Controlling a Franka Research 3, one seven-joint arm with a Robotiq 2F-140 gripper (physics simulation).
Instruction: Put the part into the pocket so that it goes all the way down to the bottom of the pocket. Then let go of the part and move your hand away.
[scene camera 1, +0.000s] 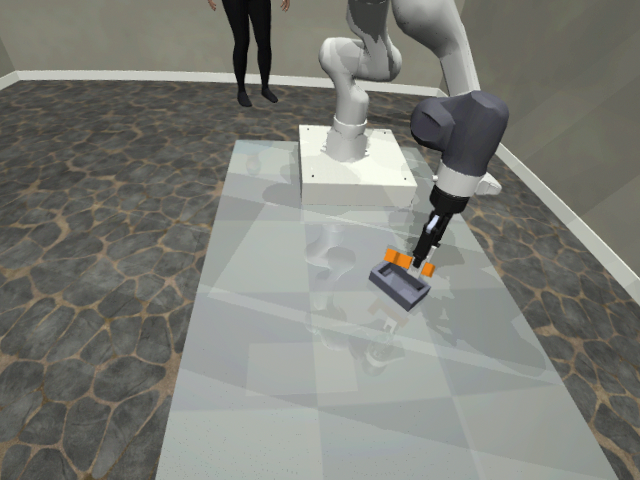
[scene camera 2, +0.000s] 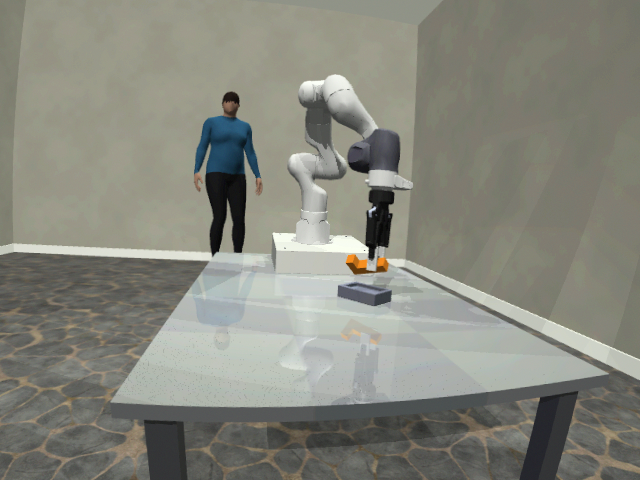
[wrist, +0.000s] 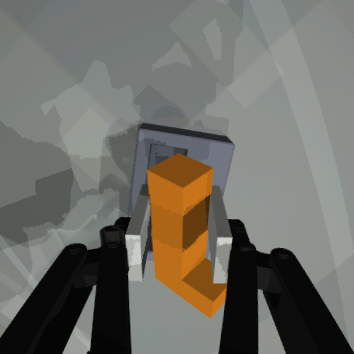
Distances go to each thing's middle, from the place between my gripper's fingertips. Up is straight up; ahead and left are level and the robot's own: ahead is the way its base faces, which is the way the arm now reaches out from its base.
The orange L-shaped block (wrist: 179, 186) is 1 cm behind my hand, 2 cm to the right of it and 1 cm above it. The rest, counted from my hand: grey rectangular tray (scene camera 1: 406, 290): 2 cm behind, 2 cm to the right, 8 cm below.
